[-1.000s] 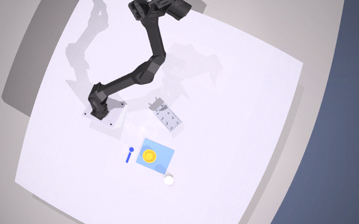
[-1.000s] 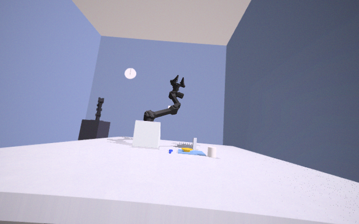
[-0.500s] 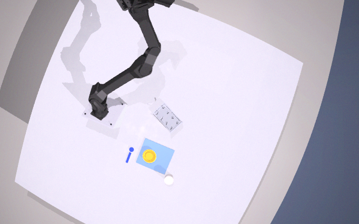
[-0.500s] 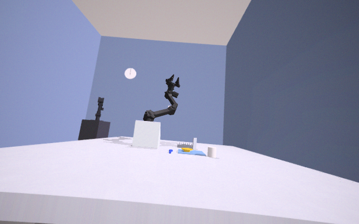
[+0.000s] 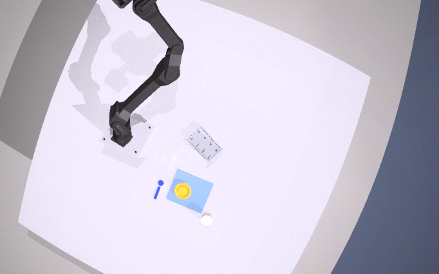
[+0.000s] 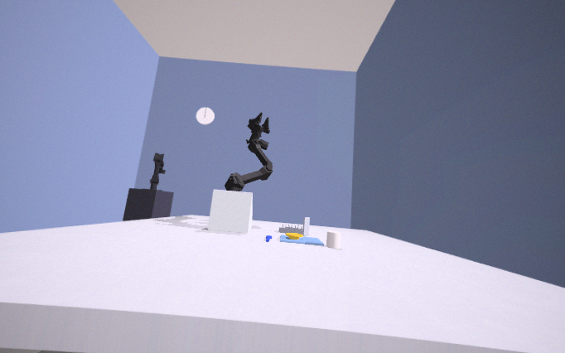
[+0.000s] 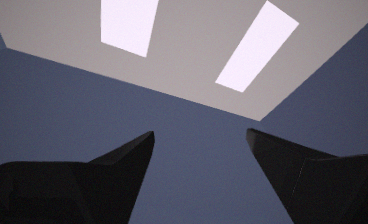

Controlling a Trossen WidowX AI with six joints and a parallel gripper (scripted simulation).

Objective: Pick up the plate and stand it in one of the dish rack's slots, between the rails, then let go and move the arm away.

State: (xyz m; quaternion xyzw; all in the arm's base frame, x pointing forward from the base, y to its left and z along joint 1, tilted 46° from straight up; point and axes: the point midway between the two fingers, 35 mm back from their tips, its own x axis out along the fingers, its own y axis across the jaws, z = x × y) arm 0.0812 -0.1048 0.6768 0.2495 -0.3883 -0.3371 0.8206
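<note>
Right now my gripper tip is 26 cm short of the yellow plate, 49 cm to the left of it and 70 cm above it. From my gripper tip the other things lie so: blue spoon: 17 cm ahead, 53 cm to the right, 71 cm below; grey dish rack: 25 cm ahead, 29 cm to the right, 69 cm below; light blue mat: 28 cm ahead, 48 cm to the right, 71 cm below.
</note>
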